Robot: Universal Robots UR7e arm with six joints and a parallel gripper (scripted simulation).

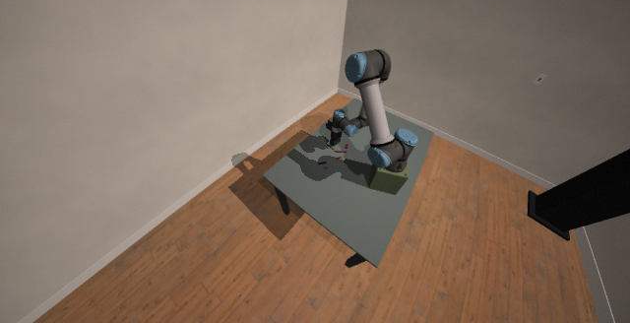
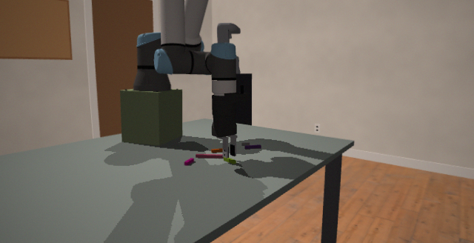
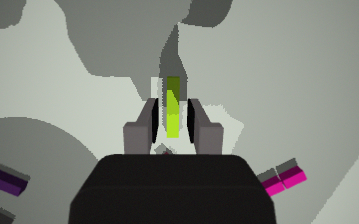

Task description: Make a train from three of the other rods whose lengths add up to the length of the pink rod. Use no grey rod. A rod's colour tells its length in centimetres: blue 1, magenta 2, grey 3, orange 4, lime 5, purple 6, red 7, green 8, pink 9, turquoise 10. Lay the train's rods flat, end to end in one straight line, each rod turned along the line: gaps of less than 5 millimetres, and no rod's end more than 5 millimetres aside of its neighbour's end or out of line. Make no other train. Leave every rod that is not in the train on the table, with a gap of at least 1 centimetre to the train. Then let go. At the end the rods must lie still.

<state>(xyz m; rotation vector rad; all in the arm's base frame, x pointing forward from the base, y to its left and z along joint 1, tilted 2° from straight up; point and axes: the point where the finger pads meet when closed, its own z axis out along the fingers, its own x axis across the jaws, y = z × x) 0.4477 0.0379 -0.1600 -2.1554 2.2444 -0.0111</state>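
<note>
Right now the lime rod is 30 mm below my hand. The rest, counted from my hand: pink rod (80 mm behind, 20 mm to the right, 30 mm below); then purple rod (60 mm behind, 170 mm to the left, 30 mm below); then orange rod (110 mm behind, 40 mm to the left, 30 mm below).
</note>
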